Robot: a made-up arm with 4 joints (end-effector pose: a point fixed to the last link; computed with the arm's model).
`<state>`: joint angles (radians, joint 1 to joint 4).
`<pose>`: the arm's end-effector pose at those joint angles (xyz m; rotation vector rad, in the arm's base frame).
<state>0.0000 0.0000 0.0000 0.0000</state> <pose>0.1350 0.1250 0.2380 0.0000 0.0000 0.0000</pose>
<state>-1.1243 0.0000 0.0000 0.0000</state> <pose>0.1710 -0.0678 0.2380 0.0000 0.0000 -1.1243</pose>
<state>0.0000 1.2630 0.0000 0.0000</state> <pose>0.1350 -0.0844 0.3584 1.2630 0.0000 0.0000</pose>
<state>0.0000 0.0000 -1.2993 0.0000</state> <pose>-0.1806 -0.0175 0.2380 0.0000 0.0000 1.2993</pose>
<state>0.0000 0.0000 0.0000 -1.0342</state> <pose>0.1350 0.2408 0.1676 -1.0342 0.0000 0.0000</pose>
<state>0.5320 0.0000 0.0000 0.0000</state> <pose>0.0529 0.1762 0.2380 0.0000 0.0000 0.5320</pose>
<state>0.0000 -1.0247 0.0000 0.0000</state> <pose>0.1350 0.1060 0.0383 -1.0247 0.0000 0.0000</pose>
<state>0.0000 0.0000 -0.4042 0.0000</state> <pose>0.0201 0.1277 0.2380 0.0000 0.0000 0.4042</pose>
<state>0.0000 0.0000 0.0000 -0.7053</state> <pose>0.1350 0.2129 0.2027 -0.7053 0.0000 0.0000</pose>
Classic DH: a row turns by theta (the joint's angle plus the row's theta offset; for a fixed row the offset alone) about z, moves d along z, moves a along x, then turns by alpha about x. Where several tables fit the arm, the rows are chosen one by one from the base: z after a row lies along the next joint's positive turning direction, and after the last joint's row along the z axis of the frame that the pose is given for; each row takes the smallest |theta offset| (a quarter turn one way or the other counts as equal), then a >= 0, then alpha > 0; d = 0 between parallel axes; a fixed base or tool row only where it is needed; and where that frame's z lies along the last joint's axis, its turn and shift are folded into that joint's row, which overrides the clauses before.
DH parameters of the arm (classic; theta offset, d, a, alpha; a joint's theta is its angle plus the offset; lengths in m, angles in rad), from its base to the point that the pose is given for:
joint 1: -1.5708 0.155 0.062 -1.5708
joint 2: 0 0.071 0.092 -1.5708
joint 3: 0 0.054 -0.275 1.5708
joint 4: 0 0.064 -0.004 1.5708
tool (fixed): 1.5708 0.137 0 0

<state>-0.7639 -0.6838 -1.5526 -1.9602</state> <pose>-0.3388 0.1205 0.0831 -2.0429 -0.3320 1.1702</pose>
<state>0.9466 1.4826 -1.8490 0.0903</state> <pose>0.0060 -0.2545 0.0590 1.8121 -0.7728 2.1857</pose>
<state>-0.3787 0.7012 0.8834 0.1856</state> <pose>0.2490 -0.2063 0.2298 0.8859 0.0751 -1.2351</pose>
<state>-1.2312 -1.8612 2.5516 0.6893</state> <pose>0.1092 -0.0930 0.4138 -2.0256 -2.0091 -1.1279</pose>
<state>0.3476 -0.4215 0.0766 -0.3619</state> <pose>0.0900 0.2209 0.1275 -0.7728 -0.1381 0.2511</pose>
